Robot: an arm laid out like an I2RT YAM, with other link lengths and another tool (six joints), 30 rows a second.
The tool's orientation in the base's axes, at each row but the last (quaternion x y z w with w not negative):
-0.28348 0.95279 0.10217 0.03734
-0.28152 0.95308 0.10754 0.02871
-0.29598 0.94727 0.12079 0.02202
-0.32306 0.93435 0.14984 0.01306
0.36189 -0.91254 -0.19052 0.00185
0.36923 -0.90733 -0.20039 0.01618
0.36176 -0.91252 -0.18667 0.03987
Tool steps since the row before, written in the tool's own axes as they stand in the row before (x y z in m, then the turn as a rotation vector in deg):
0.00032 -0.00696 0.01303 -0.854 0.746 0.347
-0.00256 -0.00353 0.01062 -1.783 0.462 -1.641
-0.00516 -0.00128 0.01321 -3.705 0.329 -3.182
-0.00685 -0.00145 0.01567 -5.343 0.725 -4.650
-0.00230 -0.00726 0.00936 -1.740 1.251 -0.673
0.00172 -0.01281 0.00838 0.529 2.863 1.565
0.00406 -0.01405 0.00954 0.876 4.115 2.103
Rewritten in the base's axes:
0.00372 -0.00305 -0.01397 0.310 1.140 -0.099
0.00400 0.00082 -0.01073 1.256 0.961 1.893
0.00458 0.00504 -0.01250 2.961 1.550 3.577
0.00516 0.00755 -0.01452 4.122 2.405 5.284
0.00517 -0.00007 -0.01091 0.554 1.750 1.295
0.00576 -0.00650 -0.01272 -2.562 2.045 -0.426
0.00410 -0.00916 -0.01429 -3.737 2.816 -0.484

